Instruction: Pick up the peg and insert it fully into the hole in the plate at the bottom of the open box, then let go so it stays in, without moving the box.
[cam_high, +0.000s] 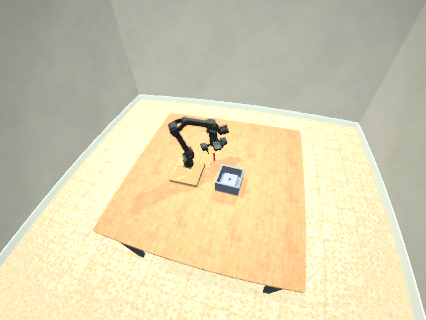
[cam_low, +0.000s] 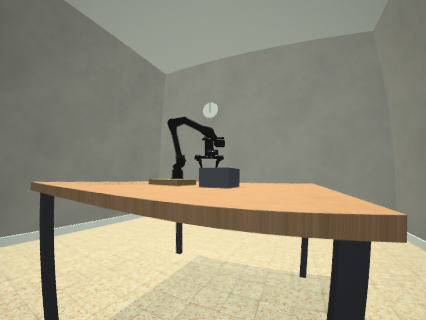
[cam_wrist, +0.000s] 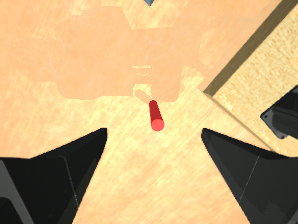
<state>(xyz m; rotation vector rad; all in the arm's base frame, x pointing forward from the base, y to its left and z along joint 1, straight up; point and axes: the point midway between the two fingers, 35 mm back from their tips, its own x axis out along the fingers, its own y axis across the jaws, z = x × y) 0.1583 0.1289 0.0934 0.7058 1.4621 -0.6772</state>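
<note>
The red peg is 90 mm below my hand. Also, from my hand: box 170 mm ahead, 180 mm to the right, 100 mm below; pale plate 170 mm ahead, 180 mm to the right, 80 mm below.
</note>
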